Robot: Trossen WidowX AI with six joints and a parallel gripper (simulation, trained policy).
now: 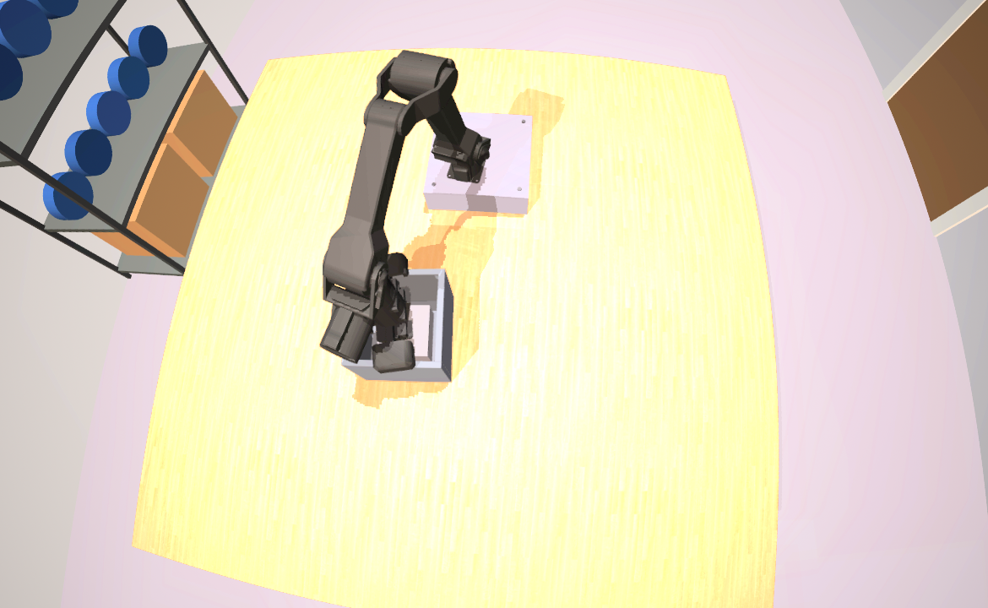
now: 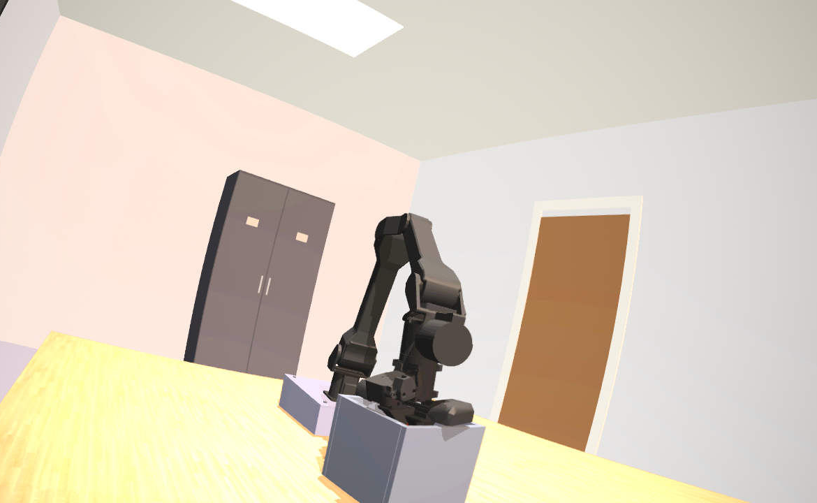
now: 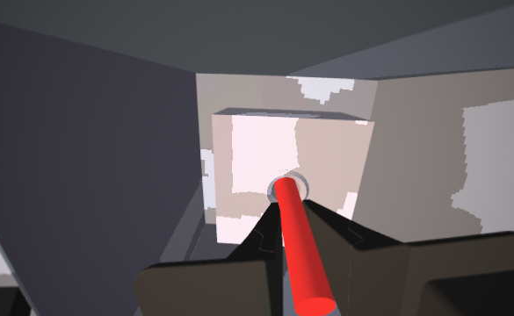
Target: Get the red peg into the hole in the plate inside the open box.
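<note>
Now: the red peg 1 cm above my gripper tip. From my gripper tip the other things lie so: pale plate (2 cm below, 1 cm to the right).
</note>
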